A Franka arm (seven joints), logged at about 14 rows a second.
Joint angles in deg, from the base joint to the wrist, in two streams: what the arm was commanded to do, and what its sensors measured. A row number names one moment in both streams.
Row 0, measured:
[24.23 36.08 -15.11 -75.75 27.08 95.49 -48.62]
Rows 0 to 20, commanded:
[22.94 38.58 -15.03 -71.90 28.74 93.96 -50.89]
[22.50 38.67 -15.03 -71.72 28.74 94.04 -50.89]
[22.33 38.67 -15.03 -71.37 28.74 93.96 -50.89]
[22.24 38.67 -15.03 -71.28 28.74 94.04 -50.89]
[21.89 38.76 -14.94 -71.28 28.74 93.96 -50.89]
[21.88 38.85 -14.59 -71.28 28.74 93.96 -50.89]
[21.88 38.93 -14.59 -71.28 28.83 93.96 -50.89]
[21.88 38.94 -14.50 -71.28 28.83 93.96 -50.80]
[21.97 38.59 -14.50 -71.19 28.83 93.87 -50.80]
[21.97 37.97 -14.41 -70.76 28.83 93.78 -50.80]
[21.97 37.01 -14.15 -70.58 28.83 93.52 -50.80]
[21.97 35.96 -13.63 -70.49 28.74 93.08 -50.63]
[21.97 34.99 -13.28 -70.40 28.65 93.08 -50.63]
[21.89 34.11 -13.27 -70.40 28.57 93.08 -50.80]
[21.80 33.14 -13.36 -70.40 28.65 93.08 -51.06]
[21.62 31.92 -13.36 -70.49 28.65 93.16 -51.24]
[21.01 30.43 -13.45 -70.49 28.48 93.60 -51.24]
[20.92 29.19 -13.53 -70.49 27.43 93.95 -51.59]
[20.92 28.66 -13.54 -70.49 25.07 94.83 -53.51]
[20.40 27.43 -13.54 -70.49 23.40 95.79 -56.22]
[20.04 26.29 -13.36 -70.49 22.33 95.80 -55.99]
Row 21, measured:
[20.93 28.81 -13.99 -69.62 24.72 94.91 -53.26]
